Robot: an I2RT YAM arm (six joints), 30 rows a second.
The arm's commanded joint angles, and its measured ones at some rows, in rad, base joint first. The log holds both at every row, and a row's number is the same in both.
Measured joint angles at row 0: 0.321, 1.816, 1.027, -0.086, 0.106, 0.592
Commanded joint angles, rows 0 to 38: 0.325, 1.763, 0.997, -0.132, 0.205, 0.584; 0.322, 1.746, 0.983, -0.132, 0.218, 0.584; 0.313, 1.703, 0.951, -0.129, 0.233, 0.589; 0.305, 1.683, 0.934, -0.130, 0.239, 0.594; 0.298, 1.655, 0.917, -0.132, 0.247, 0.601; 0.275, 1.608, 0.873, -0.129, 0.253, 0.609; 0.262, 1.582, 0.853, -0.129, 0.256, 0.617; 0.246, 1.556, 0.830, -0.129, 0.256, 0.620; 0.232, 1.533, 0.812, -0.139, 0.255, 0.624; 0.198, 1.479, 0.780, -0.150, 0.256, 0.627; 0.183, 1.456, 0.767, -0.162, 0.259, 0.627; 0.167, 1.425, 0.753, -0.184, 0.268, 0.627; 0.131, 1.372, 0.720, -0.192, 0.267, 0.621; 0.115, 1.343, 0.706, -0.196, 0.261, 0.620; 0.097, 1.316, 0.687, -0.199, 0.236, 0.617; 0.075, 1.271, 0.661, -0.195, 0.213, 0.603; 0.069, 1.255, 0.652, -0.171, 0.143, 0.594; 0.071, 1.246, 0.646, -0.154, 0.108, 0.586; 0.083, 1.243, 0.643, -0.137, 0.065, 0.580; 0.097, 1.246, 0.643, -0.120, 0.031, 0.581; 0.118, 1.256, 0.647, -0.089, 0.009, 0.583; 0.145, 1.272, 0.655, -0.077, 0.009, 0.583; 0.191, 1.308, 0.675, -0.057, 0.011, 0.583; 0.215, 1.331, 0.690, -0.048, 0.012, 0.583; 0.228, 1.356, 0.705, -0.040, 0.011, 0.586; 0.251, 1.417, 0.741, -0.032, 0.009, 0.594; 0.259, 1.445, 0.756, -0.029, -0.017, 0.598; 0.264, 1.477, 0.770, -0.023, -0.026, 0.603; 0.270, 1.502, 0.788, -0.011, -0.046, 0.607; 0.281, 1.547, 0.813, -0.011, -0.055, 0.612; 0.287, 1.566, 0.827, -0.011, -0.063, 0.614; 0.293, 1.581, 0.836, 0.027, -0.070, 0.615; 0.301, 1.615, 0.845, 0.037, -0.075, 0.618; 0.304, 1.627, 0.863, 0.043, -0.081, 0.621; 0.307, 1.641, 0.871, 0.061, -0.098, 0.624; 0.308, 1.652, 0.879, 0.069, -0.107, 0.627; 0.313, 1.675, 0.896, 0.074, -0.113, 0.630; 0.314, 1.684, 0.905, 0.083, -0.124, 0.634; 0.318, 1.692, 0.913, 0.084, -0.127, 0.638
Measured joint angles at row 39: 0.306, 1.671, 0.857, 0.013, -0.088, 0.618
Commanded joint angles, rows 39 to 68: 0.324, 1.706, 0.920, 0.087, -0.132, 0.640; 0.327, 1.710, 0.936, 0.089, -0.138, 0.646; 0.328, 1.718, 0.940, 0.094, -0.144, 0.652; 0.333, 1.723, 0.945, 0.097, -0.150, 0.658; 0.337, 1.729, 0.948, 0.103, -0.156, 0.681; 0.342, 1.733, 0.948, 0.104, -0.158, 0.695; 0.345, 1.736, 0.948, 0.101, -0.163, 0.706; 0.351, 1.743, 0.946, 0.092, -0.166, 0.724; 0.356, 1.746, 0.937, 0.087, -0.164, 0.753; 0.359, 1.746, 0.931, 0.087, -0.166, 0.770; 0.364, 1.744, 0.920, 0.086, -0.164, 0.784; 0.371, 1.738, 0.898, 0.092, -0.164, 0.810; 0.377, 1.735, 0.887, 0.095, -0.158, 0.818; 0.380, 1.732, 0.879, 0.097, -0.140, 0.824; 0.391, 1.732, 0.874, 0.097, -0.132, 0.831; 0.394, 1.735, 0.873, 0.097, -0.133, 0.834; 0.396, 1.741, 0.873, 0.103, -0.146, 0.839; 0.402, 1.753, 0.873, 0.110, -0.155, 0.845; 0.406, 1.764, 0.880, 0.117, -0.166, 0.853; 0.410, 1.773, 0.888, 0.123, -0.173, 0.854; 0.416, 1.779, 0.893, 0.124, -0.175, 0.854; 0.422, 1.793, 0.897, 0.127, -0.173, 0.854; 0.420, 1.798, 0.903, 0.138, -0.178, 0.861; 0.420, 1.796, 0.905, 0.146, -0.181, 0.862; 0.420, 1.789, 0.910, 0.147, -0.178, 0.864; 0.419, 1.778, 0.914, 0.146, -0.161, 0.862; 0.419, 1.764, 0.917, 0.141, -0.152, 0.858; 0.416, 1.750, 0.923, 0.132, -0.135, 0.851; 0.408, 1.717, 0.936, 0.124, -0.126, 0.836; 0.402, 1.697, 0.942, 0.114, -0.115, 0.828
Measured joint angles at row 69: 0.411, 1.773, 0.892, 0.117, -0.155, 0.852
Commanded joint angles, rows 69 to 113: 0.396, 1.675, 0.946, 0.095, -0.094, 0.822; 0.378, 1.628, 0.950, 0.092, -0.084, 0.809; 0.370, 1.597, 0.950, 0.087, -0.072, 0.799; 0.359, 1.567, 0.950, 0.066, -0.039, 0.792; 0.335, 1.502, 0.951, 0.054, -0.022, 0.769; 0.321, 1.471, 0.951, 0.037, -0.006, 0.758; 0.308, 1.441, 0.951, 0.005, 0.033, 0.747; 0.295, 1.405, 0.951, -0.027, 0.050, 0.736; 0.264, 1.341, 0.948, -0.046, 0.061, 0.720; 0.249, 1.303, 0.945, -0.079, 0.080, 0.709; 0.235, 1.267, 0.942, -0.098, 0.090, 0.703; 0.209, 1.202, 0.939, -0.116, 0.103, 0.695; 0.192, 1.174, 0.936, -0.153, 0.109, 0.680; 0.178, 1.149, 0.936, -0.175, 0.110, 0.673; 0.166, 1.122, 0.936, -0.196, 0.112, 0.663; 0.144, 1.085, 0.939, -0.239, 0.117, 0.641; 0.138, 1.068, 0.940, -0.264, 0.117, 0.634; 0.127, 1.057, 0.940, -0.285, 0.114, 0.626; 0.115, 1.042, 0.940, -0.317, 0.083, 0.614; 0.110, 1.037, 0.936, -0.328, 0.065, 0.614; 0.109, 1.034, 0.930, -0.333, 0.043, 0.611; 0.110, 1.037, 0.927, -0.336, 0.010, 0.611; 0.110, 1.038, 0.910, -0.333, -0.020, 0.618; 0.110, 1.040, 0.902, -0.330, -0.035, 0.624; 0.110, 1.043, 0.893, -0.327, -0.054, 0.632; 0.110, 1.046, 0.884, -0.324, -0.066, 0.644; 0.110, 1.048, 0.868, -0.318, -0.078, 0.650; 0.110, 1.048, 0.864, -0.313, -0.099, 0.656; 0.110, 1.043, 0.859, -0.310, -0.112, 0.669; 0.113, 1.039, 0.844, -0.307, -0.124, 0.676; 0.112, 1.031, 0.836, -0.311, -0.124, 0.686; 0.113, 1.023, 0.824, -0.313, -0.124, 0.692; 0.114, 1.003, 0.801, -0.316, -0.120, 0.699; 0.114, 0.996, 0.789, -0.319, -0.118, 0.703; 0.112, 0.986, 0.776, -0.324, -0.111, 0.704; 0.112, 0.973, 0.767, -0.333, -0.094, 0.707; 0.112, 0.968, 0.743, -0.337, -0.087, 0.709; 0.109, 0.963, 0.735, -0.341, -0.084, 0.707; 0.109, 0.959, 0.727, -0.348, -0.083, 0.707; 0.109, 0.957, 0.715, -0.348, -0.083, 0.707; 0.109, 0.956, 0.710, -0.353, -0.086, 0.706; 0.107, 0.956, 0.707, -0.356, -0.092, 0.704; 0.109, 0.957, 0.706, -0.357, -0.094, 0.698; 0.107, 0.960, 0.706, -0.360, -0.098, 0.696; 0.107, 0.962, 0.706, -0.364, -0.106, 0.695
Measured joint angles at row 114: 0.110, 0.976, 0.704, -0.364, -0.088, 0.692
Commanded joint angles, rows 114 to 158: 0.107, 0.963, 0.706, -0.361, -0.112, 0.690; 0.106, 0.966, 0.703, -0.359, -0.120, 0.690; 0.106, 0.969, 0.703, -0.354, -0.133, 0.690; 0.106, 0.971, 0.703, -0.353, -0.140, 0.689; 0.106, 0.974, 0.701, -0.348, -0.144, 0.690; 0.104, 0.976, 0.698, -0.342, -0.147, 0.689; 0.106, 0.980, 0.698, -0.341, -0.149, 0.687; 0.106, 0.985, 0.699, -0.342, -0.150, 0.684; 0.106, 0.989, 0.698, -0.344, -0.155, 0.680; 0.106, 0.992, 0.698, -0.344, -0.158, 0.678; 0.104, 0.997, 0.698, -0.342, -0.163, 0.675; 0.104, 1.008, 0.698, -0.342, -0.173, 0.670; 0.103, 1.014, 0.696, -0.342, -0.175, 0.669; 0.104, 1.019, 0.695, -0.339, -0.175, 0.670; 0.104, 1.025, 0.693, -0.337, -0.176, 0.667; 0.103, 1.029, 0.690, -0.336, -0.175, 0.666; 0.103, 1.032, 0.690, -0.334, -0.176, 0.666; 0.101, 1.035, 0.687, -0.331, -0.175, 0.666; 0.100, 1.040, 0.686, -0.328, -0.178, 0.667; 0.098, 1.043, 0.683, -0.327, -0.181, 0.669; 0.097, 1.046, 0.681, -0.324, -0.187, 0.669; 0.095, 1.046, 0.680, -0.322, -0.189, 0.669; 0.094, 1.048, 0.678, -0.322, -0.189, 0.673; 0.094, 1.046, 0.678, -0.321, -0.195, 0.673; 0.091, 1.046, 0.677, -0.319, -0.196, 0.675; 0.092, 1.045, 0.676, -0.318, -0.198, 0.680; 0.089, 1.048, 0.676, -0.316, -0.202, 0.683; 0.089, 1.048, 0.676, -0.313, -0.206, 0.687; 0.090, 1.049, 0.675, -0.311, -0.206, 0.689; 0.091, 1.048, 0.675, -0.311, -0.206, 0.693; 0.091, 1.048, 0.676, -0.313, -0.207, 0.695; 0.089, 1.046, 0.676, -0.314, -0.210, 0.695; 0.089, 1.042, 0.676, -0.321, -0.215, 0.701; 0.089, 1.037, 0.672, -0.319, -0.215, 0.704; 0.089, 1.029, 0.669, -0.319, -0.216, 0.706; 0.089, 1.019, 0.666, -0.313, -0.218, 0.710; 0.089, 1.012, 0.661, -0.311, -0.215, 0.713; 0.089, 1.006, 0.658, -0.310, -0.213, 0.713; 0.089, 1.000, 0.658, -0.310, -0.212, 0.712; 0.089, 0.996, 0.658, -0.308, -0.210, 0.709; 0.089, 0.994, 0.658, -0.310, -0.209, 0.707; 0.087, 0.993, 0.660, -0.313, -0.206, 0.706; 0.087, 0.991, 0.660, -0.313, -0.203, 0.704; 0.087, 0.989, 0.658, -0.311, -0.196, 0.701; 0.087, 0.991, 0.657, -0.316, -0.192, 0.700
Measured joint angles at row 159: 0.091, 1.013, 0.656, -0.338, -0.196, 0.700
